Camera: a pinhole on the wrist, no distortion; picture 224 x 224 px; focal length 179.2 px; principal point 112.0 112.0 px. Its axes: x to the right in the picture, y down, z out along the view. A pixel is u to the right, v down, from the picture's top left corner.
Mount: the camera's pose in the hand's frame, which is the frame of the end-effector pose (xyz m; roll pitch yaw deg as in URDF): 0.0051 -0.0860 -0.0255 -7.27 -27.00 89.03
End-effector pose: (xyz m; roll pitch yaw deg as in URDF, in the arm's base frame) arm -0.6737 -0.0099 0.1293 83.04 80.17 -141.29
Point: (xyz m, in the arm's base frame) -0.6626 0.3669 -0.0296
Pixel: 77.3 26.5
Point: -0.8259 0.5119 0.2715
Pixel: 141.5 149.0
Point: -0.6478 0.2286 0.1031
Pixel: 98.9 94.9
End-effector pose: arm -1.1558 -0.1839 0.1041 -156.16 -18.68 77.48
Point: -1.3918 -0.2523 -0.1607
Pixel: 178.0 206.3
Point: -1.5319 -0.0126 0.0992
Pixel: 28.9 42.2
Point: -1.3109 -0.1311 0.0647
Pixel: 136.7 89.1
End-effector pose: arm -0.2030 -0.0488 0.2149 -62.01 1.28 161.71
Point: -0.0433 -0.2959 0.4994
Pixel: 150.9 213.4
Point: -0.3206 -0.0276 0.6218
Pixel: 36.4 26.1
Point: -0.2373 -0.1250 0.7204
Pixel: 57.8 90.1
